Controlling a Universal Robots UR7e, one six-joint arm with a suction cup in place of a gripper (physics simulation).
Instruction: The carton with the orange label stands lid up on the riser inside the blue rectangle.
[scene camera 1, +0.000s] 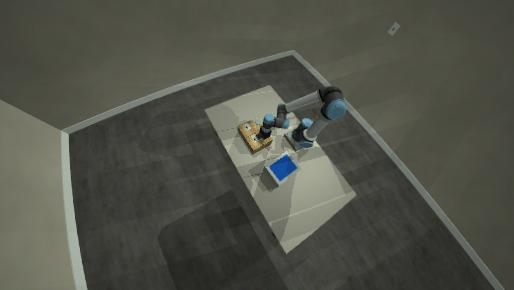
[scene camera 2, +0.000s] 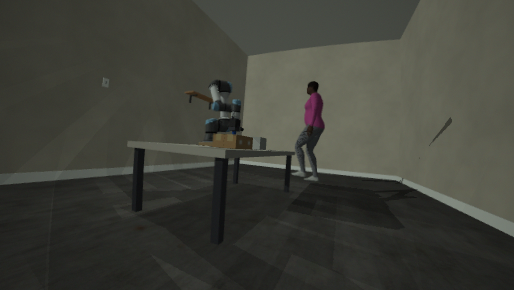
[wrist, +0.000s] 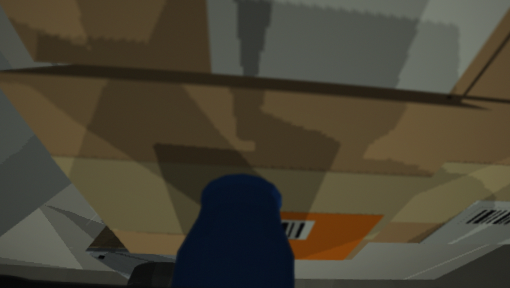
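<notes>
Brown cartons lie packed side by side on the table. In the wrist view the nearest carton carries the orange label on its top face. My blue suction cup presses on that top face, just left of the label. The carton lies level with its neighbours. The riser with the blue rectangle stands on the table to the front right of the cartons, with nothing on it.
A neighbouring carton bears a white barcode label. The arm's base stands right of the cartons. A person in a pink top walks behind the table. A small wooden shelf hangs on the wall behind the arm.
</notes>
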